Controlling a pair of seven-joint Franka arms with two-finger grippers.
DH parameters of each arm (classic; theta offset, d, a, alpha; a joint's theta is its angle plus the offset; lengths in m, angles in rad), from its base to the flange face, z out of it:
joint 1: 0 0.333 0 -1.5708
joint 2: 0 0 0 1.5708
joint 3: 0 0.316 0.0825 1.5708
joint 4: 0 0 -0.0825 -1.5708
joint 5: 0 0.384 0 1.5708
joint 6: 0 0 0.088 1.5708
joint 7: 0 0.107 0 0
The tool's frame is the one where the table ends.
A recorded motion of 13 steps. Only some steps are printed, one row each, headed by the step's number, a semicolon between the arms.
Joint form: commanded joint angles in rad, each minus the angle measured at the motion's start. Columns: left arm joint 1, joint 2, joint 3, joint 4, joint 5, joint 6, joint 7; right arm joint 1, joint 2, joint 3, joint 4, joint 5, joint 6, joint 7.
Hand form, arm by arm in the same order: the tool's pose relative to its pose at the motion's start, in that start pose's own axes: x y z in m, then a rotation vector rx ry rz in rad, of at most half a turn. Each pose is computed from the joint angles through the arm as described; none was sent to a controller.
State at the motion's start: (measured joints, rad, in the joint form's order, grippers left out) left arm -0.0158 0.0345 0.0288 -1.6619 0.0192 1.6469 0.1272; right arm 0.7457 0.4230 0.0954 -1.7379 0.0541 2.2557 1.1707
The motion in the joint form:
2: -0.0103 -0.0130 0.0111 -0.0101 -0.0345 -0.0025 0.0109; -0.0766 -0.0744 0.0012 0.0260 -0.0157 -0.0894 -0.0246
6: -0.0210 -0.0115 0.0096 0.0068 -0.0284 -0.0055 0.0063; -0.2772 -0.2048 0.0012 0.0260 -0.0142 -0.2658 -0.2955
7: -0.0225 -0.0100 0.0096 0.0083 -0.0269 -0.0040 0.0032; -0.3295 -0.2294 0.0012 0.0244 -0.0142 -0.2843 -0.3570
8: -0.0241 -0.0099 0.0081 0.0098 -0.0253 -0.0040 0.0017; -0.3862 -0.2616 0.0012 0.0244 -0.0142 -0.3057 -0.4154
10: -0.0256 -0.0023 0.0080 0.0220 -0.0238 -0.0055 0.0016; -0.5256 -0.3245 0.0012 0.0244 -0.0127 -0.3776 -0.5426
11: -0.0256 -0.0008 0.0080 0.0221 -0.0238 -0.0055 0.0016; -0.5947 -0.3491 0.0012 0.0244 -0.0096 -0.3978 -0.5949
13: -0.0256 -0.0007 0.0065 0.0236 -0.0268 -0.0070 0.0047; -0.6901 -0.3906 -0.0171 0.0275 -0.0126 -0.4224 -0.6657
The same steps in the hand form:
2: -0.0038 0.0034 -0.0022 -0.0342 0.0050 0.0075; 0.0415 0.0183 -0.0571 0.0057 0.0278 0.0339
6: -0.0022 0.0094 -0.0093 -0.0260 0.0164 0.0155; 0.1320 0.1004 -0.1383 -0.0373 0.0301 -0.0450
7: -0.0015 0.0101 -0.0093 -0.0243 0.0177 0.0140; 0.1536 0.1229 -0.1549 -0.0352 0.0386 -0.0561
8: -0.0012 0.0116 -0.0100 -0.0224 0.0188 0.0157; 0.1743 0.1486 -0.1769 -0.0297 0.0527 -0.0603
10: 0.0013 0.0121 -0.0115 -0.0202 0.0217 0.0173; 0.2168 0.2173 -0.2185 -0.0410 0.0602 -0.0515
11: 0.0017 0.0121 -0.0107 -0.0203 0.0203 0.0173; 0.2354 0.2517 -0.2362 -0.0391 0.0690 -0.0357
13: 0.0018 0.0132 -0.0113 -0.0233 0.0206 0.0217; 0.2602 0.3100 -0.2678 -0.0380 0.0995 0.0030

